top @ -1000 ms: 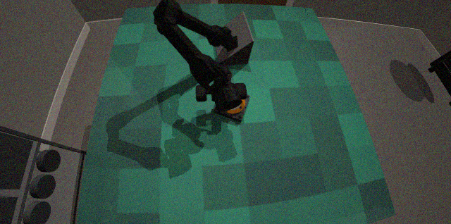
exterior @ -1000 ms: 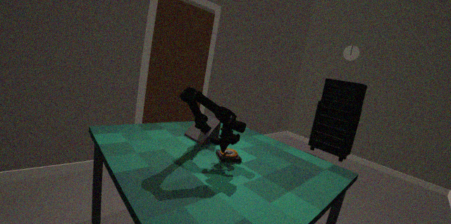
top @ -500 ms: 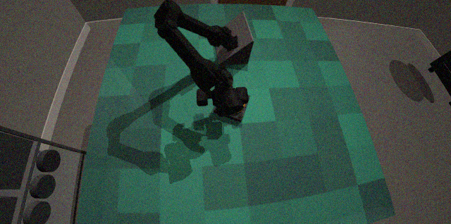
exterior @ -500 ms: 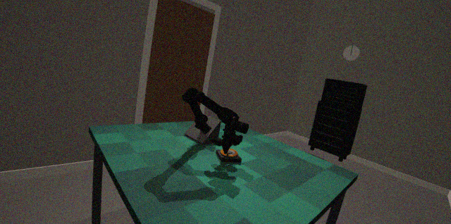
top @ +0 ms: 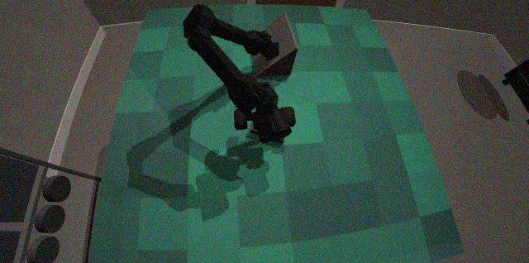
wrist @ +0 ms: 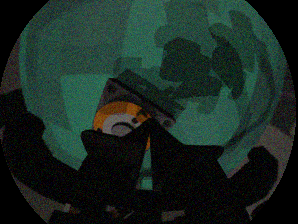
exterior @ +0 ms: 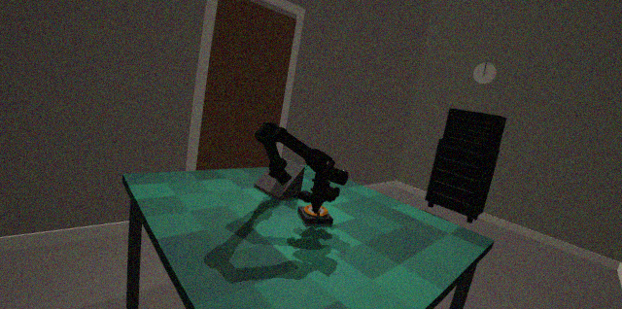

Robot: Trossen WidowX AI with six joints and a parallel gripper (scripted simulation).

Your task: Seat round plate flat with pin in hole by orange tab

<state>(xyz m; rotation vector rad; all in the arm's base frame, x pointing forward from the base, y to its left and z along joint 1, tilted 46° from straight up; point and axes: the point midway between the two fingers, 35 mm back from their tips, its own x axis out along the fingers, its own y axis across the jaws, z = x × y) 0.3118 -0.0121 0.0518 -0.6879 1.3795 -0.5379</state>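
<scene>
Right now my gripper tip is 3 cm to the right of the round plate and 2 cm past it. Also, from my gripper tip: dark square base (4 cm to the left, 4 cm behind, 2 cm below).
</scene>
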